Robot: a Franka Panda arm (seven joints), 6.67 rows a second.
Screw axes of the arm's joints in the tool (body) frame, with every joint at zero. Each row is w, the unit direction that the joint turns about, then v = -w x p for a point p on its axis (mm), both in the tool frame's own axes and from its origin. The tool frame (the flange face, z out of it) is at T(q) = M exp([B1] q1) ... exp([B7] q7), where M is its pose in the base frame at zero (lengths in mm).
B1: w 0 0 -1 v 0 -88 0
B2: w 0 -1 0 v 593 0 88
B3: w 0 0 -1 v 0 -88 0
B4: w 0 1 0 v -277 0 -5.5
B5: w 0 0 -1 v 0 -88 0
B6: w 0 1 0 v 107 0 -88
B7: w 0 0 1 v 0 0 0
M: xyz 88 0 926 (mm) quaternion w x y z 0 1 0 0
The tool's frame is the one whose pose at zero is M.
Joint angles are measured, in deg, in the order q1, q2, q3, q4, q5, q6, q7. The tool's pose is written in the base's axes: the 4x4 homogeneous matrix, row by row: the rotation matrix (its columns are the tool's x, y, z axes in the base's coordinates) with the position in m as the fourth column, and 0 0 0 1 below. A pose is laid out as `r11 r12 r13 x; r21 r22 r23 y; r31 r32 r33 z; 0 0 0 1`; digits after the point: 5 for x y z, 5 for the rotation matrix.
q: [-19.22, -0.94, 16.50, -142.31, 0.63, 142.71, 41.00]
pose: 0.71654 -0.69718 0.02281 0.47139; -0.69737 -0.71671 0.00092 -0.02264; 0.01570 -0.01657 -0.99974 0.29661; 0 0 0 1
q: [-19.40, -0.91, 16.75, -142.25, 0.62, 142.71, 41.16]
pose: 0.71553 -0.69819 0.02333 0.47177; -0.69840 -0.71571 0.00090 -0.02207; 0.01607 -0.01694 -0.99973 0.29677; 0 0 0 1
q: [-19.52, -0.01, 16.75, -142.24, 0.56, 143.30, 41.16]
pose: 0.71467 -0.69920 0.01895 0.47228; -0.69939 -0.71473 0.00488 -0.02292; 0.01013 -0.01674 -0.99981 0.29066; 0 0 0 1
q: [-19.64, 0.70, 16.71, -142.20, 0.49, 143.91, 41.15]
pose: 0.71347 -0.70044 0.01857 0.47307; -0.70064 -0.71347 0.00761 -0.02413; 0.00792 -0.01844 -0.99980 0.28627; 0 0 0 1
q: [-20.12, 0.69, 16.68, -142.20, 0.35, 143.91, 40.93]
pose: 0.71128 -0.70266 0.01871 0.47284; -0.70285 -0.71131 0.00594 -0.02832; 0.00913 -0.01737 -0.99981 0.28635; 0 0 0 1
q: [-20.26, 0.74, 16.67, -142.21, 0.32, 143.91, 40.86]
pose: 0.71060 -0.70337 0.01771 0.47267; -0.70354 -0.71063 0.00590 -0.02954; 0.00844 -0.01665 -0.99983 0.28589; 0 0 0 1
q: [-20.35, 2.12, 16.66, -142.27, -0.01, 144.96, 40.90]
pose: 0.71206 -0.70201 0.01215 0.47299; -0.70211 -0.71200 0.00974 -0.02999; 0.00182 -0.01547 -0.99988 0.27620; 0 0 0 1
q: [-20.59, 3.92, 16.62, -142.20, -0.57, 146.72, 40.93]
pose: 0.71361 -0.70039 0.01430 0.47472; -0.70054 -0.71349 0.01313 -0.03177; 0.00101 -0.01938 -0.99981 0.26511; 0 0 0 1
